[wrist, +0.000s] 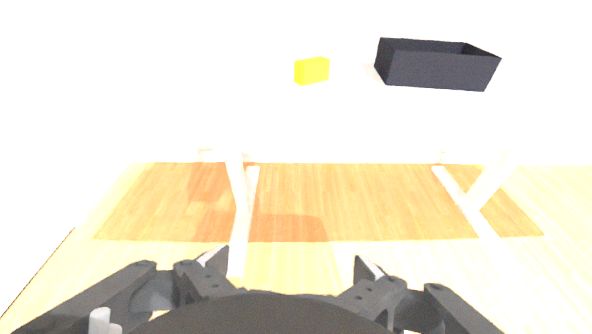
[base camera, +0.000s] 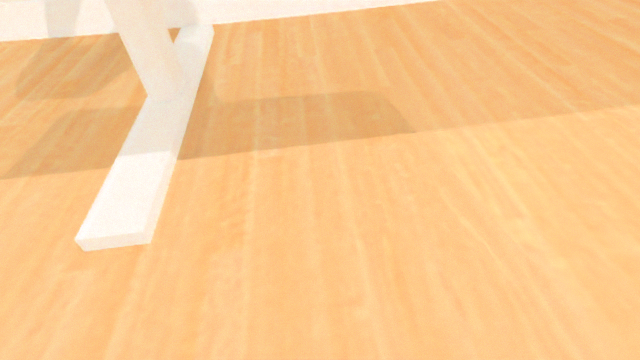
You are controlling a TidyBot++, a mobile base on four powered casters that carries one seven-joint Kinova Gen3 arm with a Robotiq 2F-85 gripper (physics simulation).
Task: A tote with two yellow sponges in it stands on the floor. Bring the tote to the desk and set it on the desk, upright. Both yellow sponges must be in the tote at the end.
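Frame: origin at the arm's base, x up, y back, z right, level; centimetres.
Seen in the pictures: gripper, fingertip midpoint: (wrist: 290, 264).
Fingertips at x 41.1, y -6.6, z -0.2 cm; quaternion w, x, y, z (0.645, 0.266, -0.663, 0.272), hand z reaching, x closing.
Note:
Pixels of each thing's middle, then the offset from my fingertips to it. Level surfaces: height alone.
- dark tote at the middle of its body: (wrist: 428, 62) dx -3.7, dy -69.8, dz +39.1 cm
- white desk at its surface level: dx -8.7 cm
- yellow sponge at the middle of its body: (wrist: 312, 70) dx -5.6, dy -61.4, dz +1.5 cm
- wood floor at its surface level: dx -80.7 cm
The dark tote (wrist: 436, 71) stands upright on the white desk (wrist: 340, 125), at the upper right of the wrist view. Its near wall hides most of its inside, and no sponge shows in it. A yellow sponge (wrist: 312, 71) lies on the desk to the left of the tote, outside it and apart from it. The other sponge does not show in these views. My gripper (wrist: 290, 264) is open and empty, in front of the desk and well short of the tote and the sponge.
A white desk foot (base camera: 145, 180) stands on the wood floor (base camera: 350, 225) at the left of the base view. Both desk feet show in the wrist view, the left one (wrist: 240, 245) behind the left fingertip and the right one (wrist: 462, 200) further right. Shadows fall under the desk.

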